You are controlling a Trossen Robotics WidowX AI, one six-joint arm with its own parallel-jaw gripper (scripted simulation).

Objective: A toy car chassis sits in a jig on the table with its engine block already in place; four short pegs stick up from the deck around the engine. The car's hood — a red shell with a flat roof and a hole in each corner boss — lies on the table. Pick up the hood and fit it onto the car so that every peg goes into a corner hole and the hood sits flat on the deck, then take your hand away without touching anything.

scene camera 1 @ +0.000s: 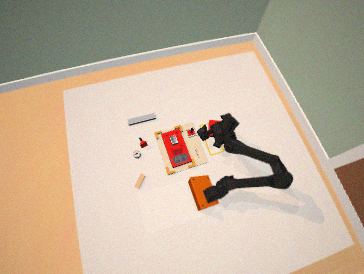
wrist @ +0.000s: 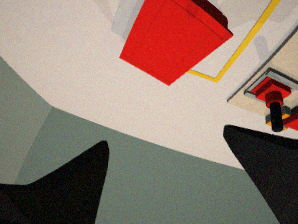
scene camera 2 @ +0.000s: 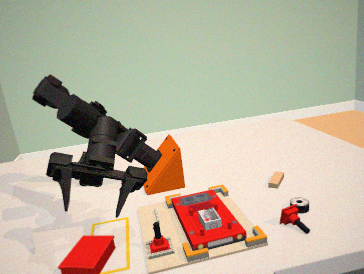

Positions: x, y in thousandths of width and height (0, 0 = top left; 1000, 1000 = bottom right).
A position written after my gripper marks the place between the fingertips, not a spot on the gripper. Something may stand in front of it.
My gripper (scene camera 2: 254, 783) is open, holding nothing.
My gripper shows as well in the wrist view (wrist: 565, 623).
